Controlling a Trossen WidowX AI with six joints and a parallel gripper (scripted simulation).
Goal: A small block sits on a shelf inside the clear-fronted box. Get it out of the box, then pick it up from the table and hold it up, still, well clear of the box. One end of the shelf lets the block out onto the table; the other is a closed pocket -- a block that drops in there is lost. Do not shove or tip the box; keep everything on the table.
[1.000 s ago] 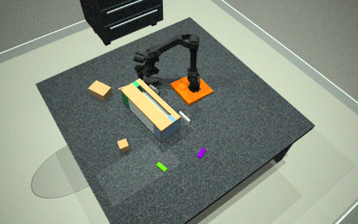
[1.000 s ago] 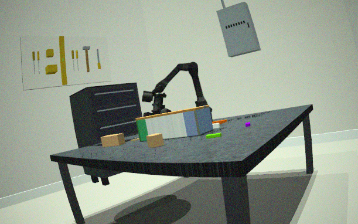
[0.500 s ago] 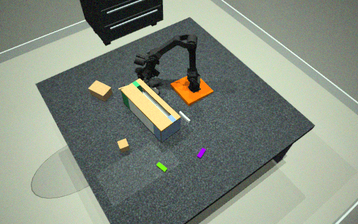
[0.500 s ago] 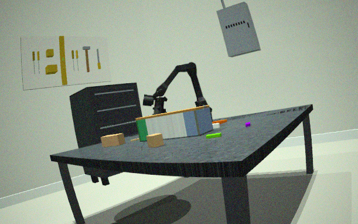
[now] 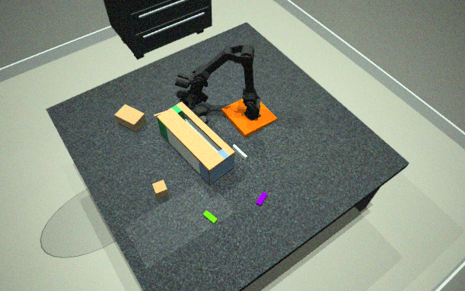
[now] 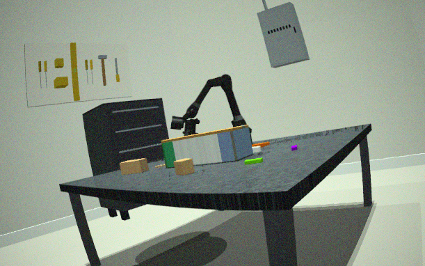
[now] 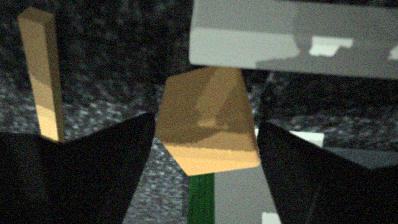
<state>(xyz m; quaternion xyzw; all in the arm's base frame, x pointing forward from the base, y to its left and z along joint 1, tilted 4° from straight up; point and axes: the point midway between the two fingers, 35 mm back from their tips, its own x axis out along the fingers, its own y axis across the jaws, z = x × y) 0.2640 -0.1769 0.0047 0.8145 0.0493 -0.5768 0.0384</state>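
My gripper tip is now 80 mm to the left of the thin tan stick, 50 mm short of it and 10 mm above it. Round my gripper tip: tan block 10 mm behind, 10 mm above; then long box 190 mm to the left, 50 mm above, 30 mm ahead.
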